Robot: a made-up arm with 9 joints.
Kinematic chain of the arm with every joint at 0, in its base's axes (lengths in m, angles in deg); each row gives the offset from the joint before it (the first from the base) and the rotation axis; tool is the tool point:
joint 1: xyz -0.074 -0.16 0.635 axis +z
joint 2: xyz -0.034 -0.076 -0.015 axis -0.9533 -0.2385 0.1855
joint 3: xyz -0.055 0 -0.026 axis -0.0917 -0.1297 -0.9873
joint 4: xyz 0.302 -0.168 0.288 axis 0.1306 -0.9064 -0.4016
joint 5: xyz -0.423 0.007 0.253 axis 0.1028 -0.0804 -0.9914
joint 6: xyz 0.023 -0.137 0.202 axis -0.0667 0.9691 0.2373
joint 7: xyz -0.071 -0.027 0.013 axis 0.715 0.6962 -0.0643
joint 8: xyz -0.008 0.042 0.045 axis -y
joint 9: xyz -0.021 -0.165 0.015 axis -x
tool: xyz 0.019 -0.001 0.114
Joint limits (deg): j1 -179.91..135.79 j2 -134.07..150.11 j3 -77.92..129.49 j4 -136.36..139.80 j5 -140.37..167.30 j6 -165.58..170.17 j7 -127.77..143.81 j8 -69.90..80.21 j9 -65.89..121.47
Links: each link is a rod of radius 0.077 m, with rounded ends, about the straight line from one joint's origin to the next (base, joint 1, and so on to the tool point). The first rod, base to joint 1, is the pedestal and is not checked.
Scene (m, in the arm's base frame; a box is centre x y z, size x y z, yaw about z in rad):
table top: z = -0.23
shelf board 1: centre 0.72 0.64 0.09 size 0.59 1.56 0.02 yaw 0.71
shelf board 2: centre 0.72 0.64 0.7 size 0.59 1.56 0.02 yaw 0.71
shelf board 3: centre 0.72 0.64 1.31 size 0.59 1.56 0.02 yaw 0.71
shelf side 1: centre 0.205 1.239 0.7 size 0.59 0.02 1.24 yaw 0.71
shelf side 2: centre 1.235 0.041 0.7 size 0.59 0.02 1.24 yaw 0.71
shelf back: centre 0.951 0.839 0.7 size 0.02 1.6 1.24 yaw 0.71
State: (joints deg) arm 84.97 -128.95 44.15 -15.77 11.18 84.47 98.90 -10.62 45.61
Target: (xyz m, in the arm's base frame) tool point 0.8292 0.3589 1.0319
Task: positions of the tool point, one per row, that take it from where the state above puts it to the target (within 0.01 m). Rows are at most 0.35 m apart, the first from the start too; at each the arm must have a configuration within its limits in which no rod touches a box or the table.
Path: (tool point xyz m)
1: 0.6991 -0.7051 0.4429
2: 0.7305 -0.5149 0.6815
3: 0.6442 -0.3293 0.8782
4: 0.4658 -0.2005 1.0085
5: 0.2455 -0.1596 1.0559
6: 0.3909 -0.1622 1.0677
7: 0.5316 -0.1494 1.0594
8: 0.6584 -0.1090 1.0383
9: 0.7617 -0.0341 1.0146
10: 0.8306 0.0747 1.0003
11: 0.8556 0.2104 1.0044
12: 0.8292 0.3589 1.0319

